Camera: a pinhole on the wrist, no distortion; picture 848 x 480 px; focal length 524.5 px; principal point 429.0 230.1 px. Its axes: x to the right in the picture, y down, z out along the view. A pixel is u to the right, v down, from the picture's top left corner.
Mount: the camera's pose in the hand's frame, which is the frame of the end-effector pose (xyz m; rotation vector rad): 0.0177 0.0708 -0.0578 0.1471 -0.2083 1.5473
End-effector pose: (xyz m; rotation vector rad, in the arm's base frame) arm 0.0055 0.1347 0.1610 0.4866 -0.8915 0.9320
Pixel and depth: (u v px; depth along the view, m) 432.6 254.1 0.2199
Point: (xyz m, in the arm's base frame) -0.0835 0.0369 0.2475
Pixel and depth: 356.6 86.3 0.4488
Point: -0.0436 -0.1150 0.4699
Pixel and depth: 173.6 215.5 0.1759
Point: 0.0124 0.0479 0.2263
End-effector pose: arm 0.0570 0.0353 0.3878 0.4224 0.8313 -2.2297
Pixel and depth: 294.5 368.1 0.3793
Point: 0.0333 -0.0486 0.6965
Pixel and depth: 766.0 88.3 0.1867
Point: 0.1094 -0.1770 0.4057
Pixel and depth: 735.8 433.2 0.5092
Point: 0.3465 -0.3348 0.7462
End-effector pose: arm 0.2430 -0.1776 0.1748 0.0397 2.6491 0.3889
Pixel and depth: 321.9 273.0 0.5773
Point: 0.5105 -0.2220 -0.2563
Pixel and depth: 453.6 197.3 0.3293
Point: 0.3394 -0.0933 -0.0612
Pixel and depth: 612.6 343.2 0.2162
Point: 0.3473 -0.0434 0.0744
